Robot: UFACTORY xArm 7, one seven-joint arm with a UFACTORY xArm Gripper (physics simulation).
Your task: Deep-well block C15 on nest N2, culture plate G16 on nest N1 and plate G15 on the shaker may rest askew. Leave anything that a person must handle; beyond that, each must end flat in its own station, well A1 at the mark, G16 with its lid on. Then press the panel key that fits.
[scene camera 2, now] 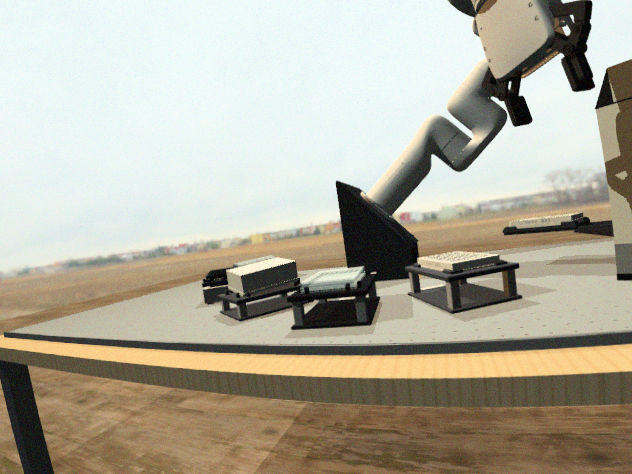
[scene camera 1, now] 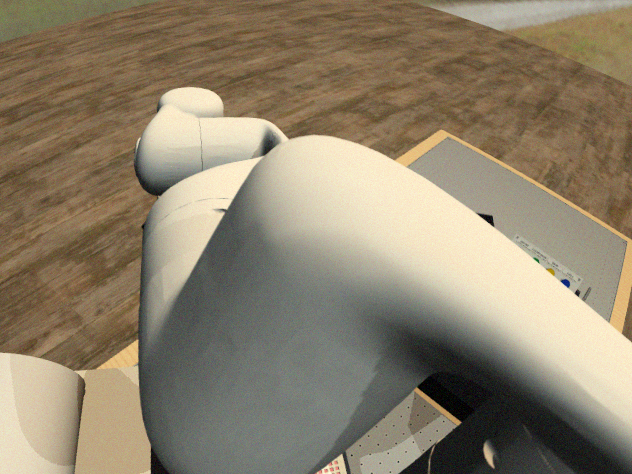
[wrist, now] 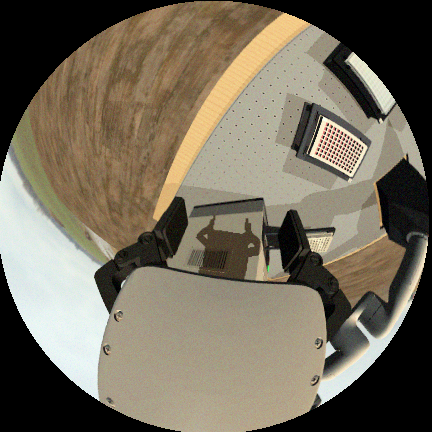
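Note:
My gripper (scene camera 2: 551, 102) (wrist: 234, 215) is open and empty, high above the bench near the large box-shaped instrument. A tall white block (scene camera 2: 262, 276), which looks like the deep-well block, sits on a low black nest at the left; whether it lies flat is unclear. A clear plate (scene camera 2: 334, 279) (wrist: 372, 82), seemingly the lidded culture plate, sits on the middle black nest (scene camera 2: 361, 309); its seating is unclear. A dark device (scene camera 2: 214, 292), probably the shaker, is partly hidden behind the block. Green, yellow and blue keys show on the panel (scene camera 1: 525, 245), partly covered by the arm. Labels are unreadable.
A white plate with red wells (scene camera 2: 458, 260) (wrist: 341, 147) sits on another black stand (scene camera 2: 453, 296). The instrument (scene camera 2: 623, 153) (wrist: 227, 235) stands below and beside the gripper; its black side tray holds a pale plate (scene camera 2: 546, 220) (wrist: 320, 242). The arm blocks much of scene camera 1.

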